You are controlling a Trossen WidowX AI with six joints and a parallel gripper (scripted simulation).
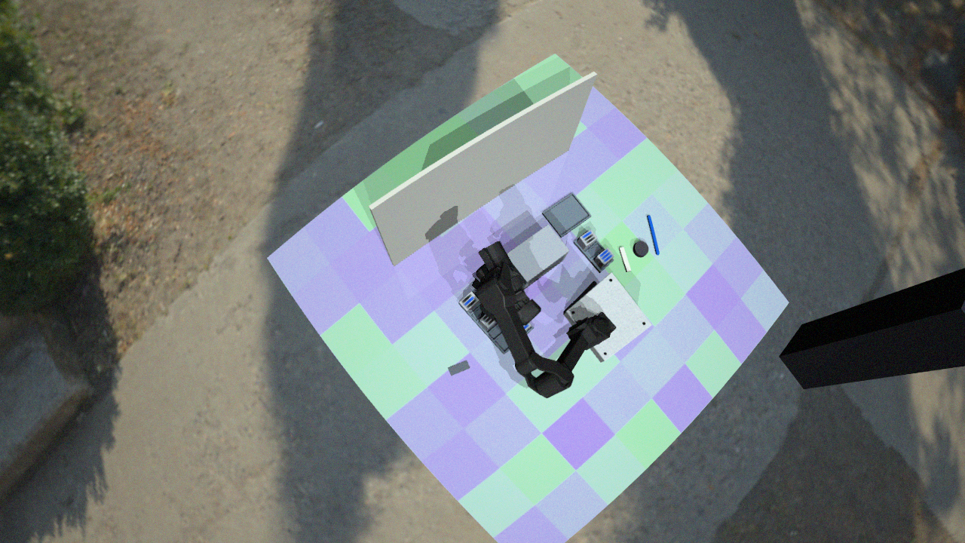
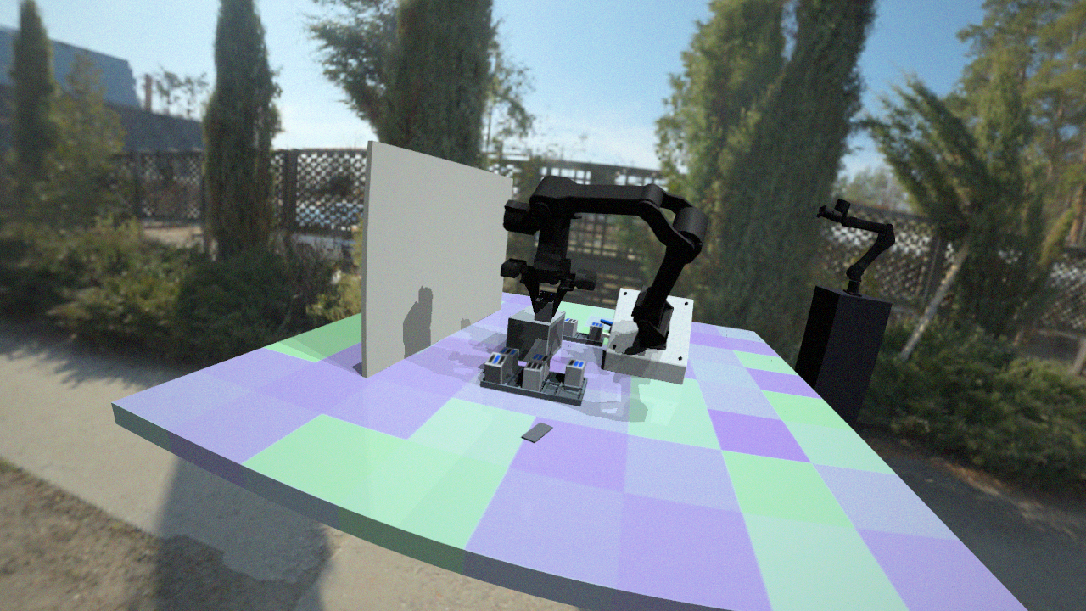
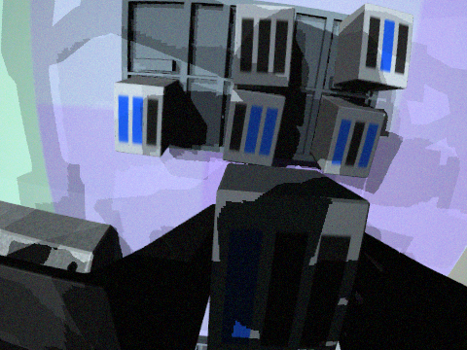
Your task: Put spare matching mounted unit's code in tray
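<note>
The dark tray lies 350 mm to the right of my gripper tip, 140 mm below it and 90 mm ahead of it. From my gripper tip the other things lie so: grey mounted unit (160 mm to the right, 90 mm below, 50 mm ahead); then spare block (30 mm above); then grey panel (290 mm ahead, 180 mm to the right, 80 mm above).
</note>
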